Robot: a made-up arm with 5 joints. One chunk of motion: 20 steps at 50 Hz.
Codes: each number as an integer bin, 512 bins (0 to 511) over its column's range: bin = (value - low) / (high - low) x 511, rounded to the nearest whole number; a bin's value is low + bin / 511 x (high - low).
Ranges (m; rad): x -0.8..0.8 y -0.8..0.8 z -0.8..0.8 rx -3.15..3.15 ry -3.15..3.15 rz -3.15..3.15
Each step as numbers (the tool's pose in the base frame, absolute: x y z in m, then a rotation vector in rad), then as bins.
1 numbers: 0.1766 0.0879 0.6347 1.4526 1.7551 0.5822
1 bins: 312 284 458 373 398 303
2 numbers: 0.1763 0.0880 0.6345 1.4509 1.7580 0.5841
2 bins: 312 284 458 373 398 303
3 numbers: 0.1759 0.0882 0.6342 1.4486 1.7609 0.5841
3 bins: 312 284 458 373 398 303
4 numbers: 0.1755 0.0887 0.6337 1.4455 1.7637 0.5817
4 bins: 312 284 458 373 399 303
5 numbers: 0.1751 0.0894 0.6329 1.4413 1.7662 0.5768
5 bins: 311 284 458 372 399 302
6 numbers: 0.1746 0.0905 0.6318 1.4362 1.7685 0.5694
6 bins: 311 284 457 372 399 302
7 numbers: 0.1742 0.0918 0.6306 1.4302 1.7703 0.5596
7 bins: 311 285 457 372 399 301
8 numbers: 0.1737 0.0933 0.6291 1.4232 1.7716 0.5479
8 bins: 311 285 456 371 399 300
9 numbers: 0.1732 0.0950 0.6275 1.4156 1.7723 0.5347
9 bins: 311 286 456 370 399 299
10 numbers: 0.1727 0.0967 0.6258 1.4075 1.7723 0.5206
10 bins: 311 286 455 370 399 298
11 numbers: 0.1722 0.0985 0.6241 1.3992 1.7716 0.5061
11 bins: 310 287 455 369 399 297
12 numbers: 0.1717 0.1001 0.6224 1.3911 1.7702 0.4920
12 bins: 310 287 454 368 399 295
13 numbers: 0.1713 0.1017 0.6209 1.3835 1.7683 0.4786
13 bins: 310 288 454 368 399 294
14 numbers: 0.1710 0.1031 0.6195 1.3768 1.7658 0.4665
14 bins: 310 288 453 367 399 293
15 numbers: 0.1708 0.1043 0.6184 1.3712 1.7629 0.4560
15 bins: 310 289 453 367 398 292
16 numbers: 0.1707 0.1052 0.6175 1.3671 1.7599 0.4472
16 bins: 310 289 453 366 398 292
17 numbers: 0.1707 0.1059 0.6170 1.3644 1.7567 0.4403
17 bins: 310 289 453 366 398 291
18 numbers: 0.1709 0.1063 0.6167 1.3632 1.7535 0.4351
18 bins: 310 289 452 366 398 291
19 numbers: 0.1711 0.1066 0.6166 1.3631 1.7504 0.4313
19 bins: 310 290 452 366 397 290
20 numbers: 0.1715 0.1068 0.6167 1.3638 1.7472 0.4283
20 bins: 310 290 452 366 397 290
